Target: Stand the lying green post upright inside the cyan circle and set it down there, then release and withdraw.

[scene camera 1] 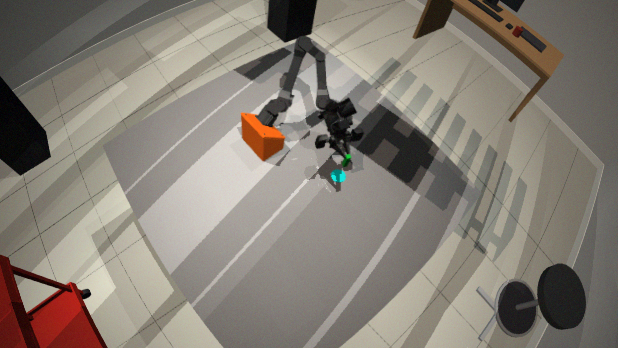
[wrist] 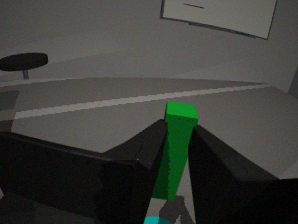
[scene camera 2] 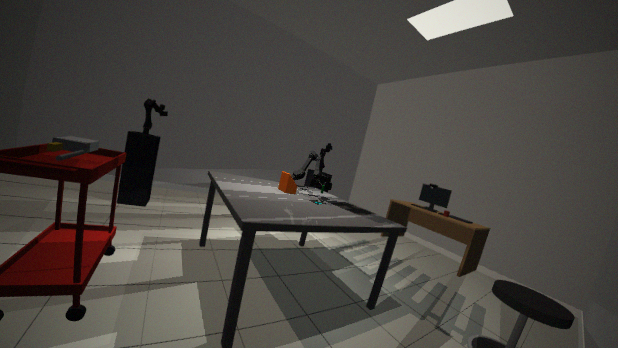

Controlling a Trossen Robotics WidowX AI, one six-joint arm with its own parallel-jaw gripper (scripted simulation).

my gripper: holds a green post (wrist: pixel 181 118)
